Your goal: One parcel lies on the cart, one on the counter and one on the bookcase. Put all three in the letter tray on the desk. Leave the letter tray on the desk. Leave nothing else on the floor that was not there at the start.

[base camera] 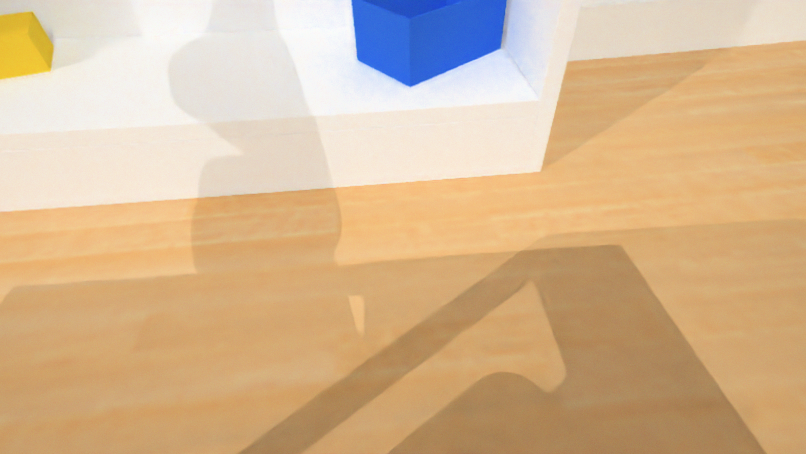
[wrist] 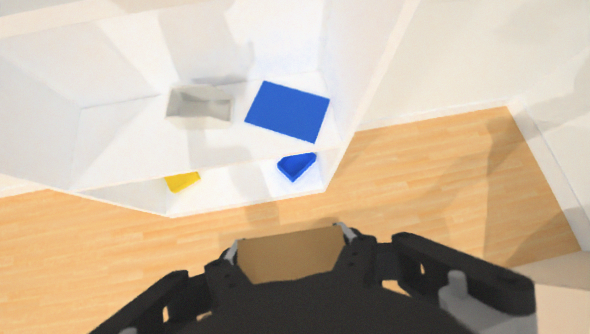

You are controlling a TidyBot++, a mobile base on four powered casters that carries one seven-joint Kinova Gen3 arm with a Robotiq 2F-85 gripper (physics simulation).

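Note:
My gripper is shut on a brown parcel, a box held between its fingertips at the bottom of the wrist view. The gripper and parcel are in the air in front of the white bookcase. The desk, the letter tray, the cart and the counter cannot be made out in these views. No other parcel can be made out.
The bookcase holds a grey open box, a flat blue item, a blue open bin and a yellow block. Wood floor lies in front and to the right, with walls behind.

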